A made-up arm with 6 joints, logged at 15 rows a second.
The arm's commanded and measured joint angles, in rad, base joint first. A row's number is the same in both.
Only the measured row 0 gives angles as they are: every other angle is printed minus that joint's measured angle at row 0.
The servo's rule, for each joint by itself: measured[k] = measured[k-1] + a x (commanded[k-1-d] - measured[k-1]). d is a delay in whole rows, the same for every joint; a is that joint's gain. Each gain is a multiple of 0.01, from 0.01 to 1. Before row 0 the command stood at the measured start. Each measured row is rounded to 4 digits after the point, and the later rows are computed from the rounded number. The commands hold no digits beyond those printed.
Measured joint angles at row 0:
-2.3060, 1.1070, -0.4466, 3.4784, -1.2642, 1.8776
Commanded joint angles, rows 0 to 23:
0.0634, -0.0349, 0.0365, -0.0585, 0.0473, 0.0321
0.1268, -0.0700, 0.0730, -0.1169, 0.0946, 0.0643
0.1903, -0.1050, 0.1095, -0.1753, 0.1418, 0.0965
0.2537, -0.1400, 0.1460, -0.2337, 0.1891, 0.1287
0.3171, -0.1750, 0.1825, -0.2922, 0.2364, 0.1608
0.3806, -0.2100, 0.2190, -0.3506, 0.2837, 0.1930
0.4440, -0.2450, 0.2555, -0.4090, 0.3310, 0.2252
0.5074, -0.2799, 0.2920, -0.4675, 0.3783, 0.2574
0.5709, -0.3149, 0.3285, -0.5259, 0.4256, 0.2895
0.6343, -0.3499, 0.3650, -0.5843, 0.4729, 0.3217
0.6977, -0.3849, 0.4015, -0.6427, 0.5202, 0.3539
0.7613, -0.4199, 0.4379, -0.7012, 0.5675, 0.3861
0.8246, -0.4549, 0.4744, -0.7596, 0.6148, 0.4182
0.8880, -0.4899, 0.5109, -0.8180, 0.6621, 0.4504
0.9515, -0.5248, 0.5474, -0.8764, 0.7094, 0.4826
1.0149, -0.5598, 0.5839, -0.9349, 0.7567, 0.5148
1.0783, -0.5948, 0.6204, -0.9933, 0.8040, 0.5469
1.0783, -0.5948, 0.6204, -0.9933, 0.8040, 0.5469
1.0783, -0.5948, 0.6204, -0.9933, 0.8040, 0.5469
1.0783, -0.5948, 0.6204, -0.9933, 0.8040, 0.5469
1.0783, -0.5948, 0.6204, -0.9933, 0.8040, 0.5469
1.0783, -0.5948, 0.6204, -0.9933, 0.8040, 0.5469
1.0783, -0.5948, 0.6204, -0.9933, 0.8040, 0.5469
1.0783, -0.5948, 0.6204, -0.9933, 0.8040, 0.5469
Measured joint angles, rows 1 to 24:
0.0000, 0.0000, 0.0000, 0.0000, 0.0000, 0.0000
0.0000, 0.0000, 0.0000, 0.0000, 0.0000, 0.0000
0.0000, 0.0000, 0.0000, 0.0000, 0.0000, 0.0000
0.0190, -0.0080, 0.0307, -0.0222, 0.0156, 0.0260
0.0513, -0.0223, 0.0662, -0.0582, 0.0417, 0.0570
0.0930, -0.0413, 0.1026, -0.1027, 0.0747, 0.0890
0.1412, -0.0640, 0.1391, -0.1525, 0.1125, 0.1212
0.1940, -0.0895, 0.1756, -0.2056, 0.1534, 0.1533
0.2500, -0.1172, 0.2121, -0.2607, 0.1964, 0.1855
0.3082, -0.1466, 0.2486, -0.3171, 0.2408, 0.2177
0.3680, -0.1773, 0.2851, -0.3743, 0.2862, 0.2499
0.4289, -0.2089, 0.3216, -0.4319, 0.3322, 0.2820
0.4905, -0.2413, 0.3581, -0.4898, 0.3786, 0.3142
0.5527, -0.2743, 0.3946, -0.5479, 0.4253, 0.3464
0.6153, -0.3078, 0.4310, -0.6062, 0.4722, 0.3786
0.6781, -0.3416, 0.4675, -0.6645, 0.5193, 0.4107
0.7411, -0.3757, 0.5040, -0.7228, 0.5664, 0.4429
0.8042, -0.4100, 0.5405, -0.7812, 0.6136, 0.4751
0.8674, -0.4445, 0.5770, -0.8396, 0.6608, 0.5073
0.9307, -0.4791, 0.6135, -0.8980, 0.7081, 0.5394
0.9750, -0.5057, 0.6193, -0.9342, 0.7397, 0.5455
1.0060, -0.5262, 0.6202, -0.9567, 0.7609, 0.5466
1.0277, -0.5420, 0.6204, -0.9706, 0.7751, 0.5468
1.0429, -0.5541, 0.6204, -0.9792, 0.7846, 0.5469
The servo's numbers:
d 3
a 0.30 0.23 0.84 0.38 0.33 0.81

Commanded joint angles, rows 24 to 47:
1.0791, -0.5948, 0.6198, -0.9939, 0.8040, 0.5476
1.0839, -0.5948, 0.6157, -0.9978, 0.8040, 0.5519
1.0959, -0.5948, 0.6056, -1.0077, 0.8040, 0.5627
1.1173, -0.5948, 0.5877, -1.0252, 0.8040, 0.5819
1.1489, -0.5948, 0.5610, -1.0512, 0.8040, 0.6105
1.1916, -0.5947, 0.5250, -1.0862, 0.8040, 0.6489
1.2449, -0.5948, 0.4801, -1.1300, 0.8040, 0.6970
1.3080, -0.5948, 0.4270, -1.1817, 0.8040, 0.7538
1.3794, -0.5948, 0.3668, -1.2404, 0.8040, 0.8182
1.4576, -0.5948, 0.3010, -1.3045, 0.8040, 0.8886
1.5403, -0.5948, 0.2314, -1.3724, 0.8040, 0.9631
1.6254, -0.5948, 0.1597, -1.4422, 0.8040, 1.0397
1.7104, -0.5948, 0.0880, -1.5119, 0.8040, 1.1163
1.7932, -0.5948, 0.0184, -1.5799, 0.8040, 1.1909
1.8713, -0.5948, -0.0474, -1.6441, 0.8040, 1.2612
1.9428, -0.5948, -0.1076, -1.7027, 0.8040, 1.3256
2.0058, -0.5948, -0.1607, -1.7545, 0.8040, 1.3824
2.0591, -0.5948, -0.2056, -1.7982, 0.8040, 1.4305
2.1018, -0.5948, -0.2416, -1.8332, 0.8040, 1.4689
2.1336, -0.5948, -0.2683, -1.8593, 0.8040, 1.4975
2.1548, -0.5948, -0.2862, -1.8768, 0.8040, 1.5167
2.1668, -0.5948, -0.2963, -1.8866, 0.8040, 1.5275
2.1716, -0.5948, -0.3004, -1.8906, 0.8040, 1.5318
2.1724, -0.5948, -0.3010, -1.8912, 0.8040, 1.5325
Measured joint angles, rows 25 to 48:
1.0535, -0.5635, 0.6204, -0.9846, 0.7910, 0.5469
1.0609, -0.5707, 0.6204, -0.9879, 0.7953, 0.5469
1.0661, -0.5762, 0.6204, -0.9900, 0.7982, 0.5469
1.0700, -0.5805, 0.6199, -0.9915, 0.8001, 0.5475
1.0742, -0.5838, 0.6164, -0.9939, 0.8014, 0.5511
1.0807, -0.5863, 0.6073, -0.9991, 0.8023, 0.5605
1.0917, -0.5883, 0.5908, -1.0090, 0.8029, 0.5778
1.1089, -0.5898, 0.5658, -1.0250, 0.8033, 0.6043
1.1337, -0.5909, 0.5315, -1.0483, 0.8035, 0.6404
1.1671, -0.5918, 0.4883, -1.0793, 0.8037, 0.6862
1.2094, -0.5925, 0.4368, -1.1182, 0.8038, 0.7410
1.2604, -0.5930, 0.3780, -1.1646, 0.8039, 0.8035
1.3196, -0.5934, 0.3133, -1.2178, 0.8039, 0.8724
1.3858, -0.5937, 0.2445, -1.2765, 0.8039, 0.9459
1.4577, -0.5940, 0.1733, -1.3395, 0.8039, 1.0219
1.5335, -0.5942, 0.1016, -1.4050, 0.8039, 1.0984
1.6114, -0.5943, 0.0317, -1.4715, 0.8039, 1.1733
1.6894, -0.5944, -0.0347, -1.5371, 0.8039, 1.2445
1.7654, -0.5945, -0.0959, -1.6000, 0.8039, 1.3102
1.8375, -0.5946, -0.1503, -1.6587, 0.8039, 1.3687
1.9040, -0.5946, -0.1968, -1.7117, 0.8039, 1.4188
1.9633, -0.5946, -0.2344, -1.7579, 0.8039, 1.4594
2.0144, -0.5946, -0.2629, -1.7964, 0.8039, 1.4903
2.0565, -0.5946, -0.2825, -1.8270, 0.8039, 1.5117

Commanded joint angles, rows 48 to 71:
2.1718, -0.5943, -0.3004, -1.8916, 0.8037, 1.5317
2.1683, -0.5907, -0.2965, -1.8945, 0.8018, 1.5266
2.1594, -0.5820, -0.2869, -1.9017, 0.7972, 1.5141
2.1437, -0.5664, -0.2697, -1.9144, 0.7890, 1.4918
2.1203, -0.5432, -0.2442, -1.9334, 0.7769, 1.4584
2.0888, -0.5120, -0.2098, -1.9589, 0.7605, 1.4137
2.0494, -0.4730, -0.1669, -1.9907, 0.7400, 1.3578
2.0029, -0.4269, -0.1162, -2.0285, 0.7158, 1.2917
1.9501, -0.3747, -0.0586, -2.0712, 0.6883, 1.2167
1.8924, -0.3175, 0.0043, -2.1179, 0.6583, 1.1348
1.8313, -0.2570, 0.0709, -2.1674, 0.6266, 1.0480
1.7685, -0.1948, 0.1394, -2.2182, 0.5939, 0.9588
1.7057, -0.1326, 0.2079, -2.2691, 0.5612, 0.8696
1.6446, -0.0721, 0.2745, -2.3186, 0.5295, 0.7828
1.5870, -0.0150, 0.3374, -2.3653, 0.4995, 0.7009
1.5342, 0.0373, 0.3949, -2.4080, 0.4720, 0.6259
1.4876, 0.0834, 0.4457, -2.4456, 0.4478, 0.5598
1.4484, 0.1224, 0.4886, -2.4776, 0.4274, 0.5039
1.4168, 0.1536, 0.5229, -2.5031, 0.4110, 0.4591
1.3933, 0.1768, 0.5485, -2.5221, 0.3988, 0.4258
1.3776, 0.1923, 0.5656, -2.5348, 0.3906, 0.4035
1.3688, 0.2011, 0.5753, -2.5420, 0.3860, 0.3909
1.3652, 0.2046, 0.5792, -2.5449, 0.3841, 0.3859
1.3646, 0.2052, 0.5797, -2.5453, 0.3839, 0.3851
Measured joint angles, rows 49 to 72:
2.0896, -0.5946, -0.2941, -1.8496, 0.8039, 1.5245
2.1142, -0.5946, -0.2994, -1.8652, 0.8039, 1.5304
2.1317, -0.5946, -0.3007, -1.8751, 0.8039, 1.5321
2.1437, -0.5945, -0.3004, -1.8814, 0.8038, 1.5318
2.1511, -0.5936, -0.2971, -1.8864, 0.8031, 1.5276
2.1536, -0.5909, -0.2885, -1.8922, 0.8012, 1.5167
2.1506, -0.5853, -0.2727, -1.9006, 0.7972, 1.4965
2.1415, -0.5756, -0.2488, -1.9131, 0.7905, 1.4656
2.1257, -0.5610, -0.2160, -1.9305, 0.7806, 1.4236
2.1028, -0.5408, -0.1748, -1.9534, 0.7672, 1.3703
2.0728, -0.5146, -0.1256, -1.9819, 0.7502, 1.3066
2.0360, -0.4824, -0.0693, -2.0158, 0.7298, 1.2338
1.9929, -0.4445, -0.0075, -2.0546, 0.7062, 1.1536
1.9444, -0.4014, 0.0584, -2.0975, 0.6799, 1.0681
1.8916, -0.3539, 0.1264, -2.1434, 0.6515, 0.9796
1.8358, -0.3030, 0.1949, -2.1912, 0.6217, 0.8905
1.7784, -0.2499, 0.2618, -2.2396, 0.5913, 0.8033
1.7210, -0.1959, 0.3253, -2.2874, 0.5610, 0.7204
1.6650, -0.1423, 0.3838, -2.3332, 0.5316, 0.6439
1.6118, -0.0904, 0.4358, -2.3759, 0.5039, 0.5758
1.5628, -0.0415, 0.4802, -2.4145, 0.4787, 0.5176
1.5190, 0.0034, 0.5161, -2.4482, 0.4564, 0.4702
1.4813, 0.0433, 0.5433, -2.4763, 0.4374, 0.4342
1.4502, 0.0776, 0.5620, -2.4985, 0.4220, 0.4093

